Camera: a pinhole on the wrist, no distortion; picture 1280 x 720 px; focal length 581.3 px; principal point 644.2 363.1 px. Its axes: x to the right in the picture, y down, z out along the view. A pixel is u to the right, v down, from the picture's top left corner.
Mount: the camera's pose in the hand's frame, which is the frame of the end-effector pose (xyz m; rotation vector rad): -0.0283 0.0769 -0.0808 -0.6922 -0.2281 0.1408
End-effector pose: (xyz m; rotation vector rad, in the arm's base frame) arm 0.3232 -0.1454 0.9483 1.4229 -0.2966 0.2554
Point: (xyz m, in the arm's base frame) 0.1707 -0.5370 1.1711
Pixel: 736.7 84.5
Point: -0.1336 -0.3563 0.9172
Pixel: 78.2 100.3
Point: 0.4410 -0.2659 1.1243
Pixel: outside the picture
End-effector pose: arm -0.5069 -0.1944 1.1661 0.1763 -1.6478 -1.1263
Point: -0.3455 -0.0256 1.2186
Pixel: 343.6 642.6
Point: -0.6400 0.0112 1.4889
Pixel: 1115.4 276.8
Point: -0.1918 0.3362 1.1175
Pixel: 117.6 614.5
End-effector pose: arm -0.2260 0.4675 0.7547 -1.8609 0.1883 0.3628
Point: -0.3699 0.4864 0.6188
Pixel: 597.3 250.4
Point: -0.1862 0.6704 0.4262
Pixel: 1151.6 110.1
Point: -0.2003 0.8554 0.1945
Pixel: 1068.2 180.7
